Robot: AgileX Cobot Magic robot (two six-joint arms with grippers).
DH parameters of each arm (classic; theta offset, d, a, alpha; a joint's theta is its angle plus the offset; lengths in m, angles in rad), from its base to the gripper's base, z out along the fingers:
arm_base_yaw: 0 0.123 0 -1.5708
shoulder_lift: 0.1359 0 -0.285 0
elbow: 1.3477 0 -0.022 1.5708
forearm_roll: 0 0.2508 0 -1.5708
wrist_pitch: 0 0 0.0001 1.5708
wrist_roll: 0 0.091 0 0
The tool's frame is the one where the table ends.
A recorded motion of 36 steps. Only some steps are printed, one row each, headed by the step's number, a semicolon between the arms.
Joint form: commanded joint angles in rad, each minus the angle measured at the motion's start. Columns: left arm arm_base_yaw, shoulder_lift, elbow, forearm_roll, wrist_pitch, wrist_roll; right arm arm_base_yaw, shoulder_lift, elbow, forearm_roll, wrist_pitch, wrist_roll.
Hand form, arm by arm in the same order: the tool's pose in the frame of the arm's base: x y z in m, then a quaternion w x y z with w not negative. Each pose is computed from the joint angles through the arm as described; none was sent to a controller.
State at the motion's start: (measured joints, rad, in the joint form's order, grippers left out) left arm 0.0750 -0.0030 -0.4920 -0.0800 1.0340 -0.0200; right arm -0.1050 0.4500 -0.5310 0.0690 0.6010 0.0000
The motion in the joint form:
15: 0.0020 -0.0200 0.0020 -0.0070 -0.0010 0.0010; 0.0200 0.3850 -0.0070 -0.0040 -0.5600 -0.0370
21: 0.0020 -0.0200 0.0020 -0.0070 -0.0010 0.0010; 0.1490 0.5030 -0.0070 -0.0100 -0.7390 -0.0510
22: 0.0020 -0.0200 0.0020 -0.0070 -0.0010 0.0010; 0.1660 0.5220 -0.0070 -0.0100 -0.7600 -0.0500
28: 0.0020 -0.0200 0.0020 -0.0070 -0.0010 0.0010; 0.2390 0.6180 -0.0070 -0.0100 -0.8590 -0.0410
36: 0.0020 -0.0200 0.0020 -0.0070 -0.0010 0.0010; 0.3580 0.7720 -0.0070 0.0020 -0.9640 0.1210
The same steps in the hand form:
15: -0.0057 -0.0073 0.2769 0.53931 -0.03903 0.84074 -0.02784; 0.1765 -0.0148 0.3048 0.61293 0.04377 0.78875 -0.01644
21: -0.0057 -0.0073 0.2769 0.53931 -0.03903 0.84074 -0.02784; 0.2016 0.0081 0.2983 0.63669 -0.01151 0.77092 0.01325
22: -0.0057 -0.0073 0.2769 0.53931 -0.03903 0.84074 -0.02784; 0.2051 0.0117 0.2963 0.63732 -0.01734 0.77018 0.01848
28: -0.0057 -0.0073 0.2769 0.53931 -0.03903 0.84074 -0.02784; 0.2214 0.0285 0.2846 0.63730 -0.04056 0.76840 0.04210
36: -0.0057 -0.0073 0.2769 0.53931 -0.03903 0.84074 -0.02784; 0.2407 0.0599 0.2576 0.60663 -0.01795 0.78478 0.12564

